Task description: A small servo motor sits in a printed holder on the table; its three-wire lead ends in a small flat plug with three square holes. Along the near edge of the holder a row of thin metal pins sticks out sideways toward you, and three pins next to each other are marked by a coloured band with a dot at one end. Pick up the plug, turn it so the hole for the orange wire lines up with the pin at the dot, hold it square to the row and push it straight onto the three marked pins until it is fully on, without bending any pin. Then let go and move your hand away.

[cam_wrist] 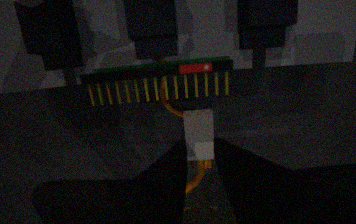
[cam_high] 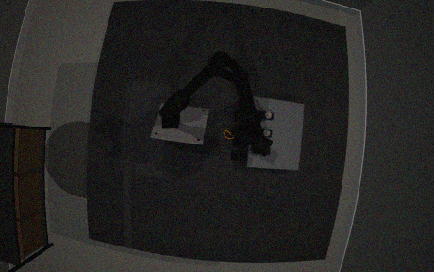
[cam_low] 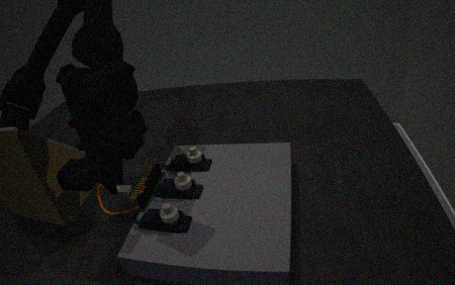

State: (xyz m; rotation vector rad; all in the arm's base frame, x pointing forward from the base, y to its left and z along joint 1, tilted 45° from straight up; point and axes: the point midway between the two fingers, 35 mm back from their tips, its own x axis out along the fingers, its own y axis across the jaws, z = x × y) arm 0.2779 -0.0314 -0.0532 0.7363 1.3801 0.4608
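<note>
Now: the red band 5 cm ahead of my gripper tip and 1 cm to the right of it. The rest, counted from my gripper tip: pin strip (5 cm ahead, 2 cm to the left, 1 cm below); then holder plate (21 cm ahead, 5 cm below).
</note>
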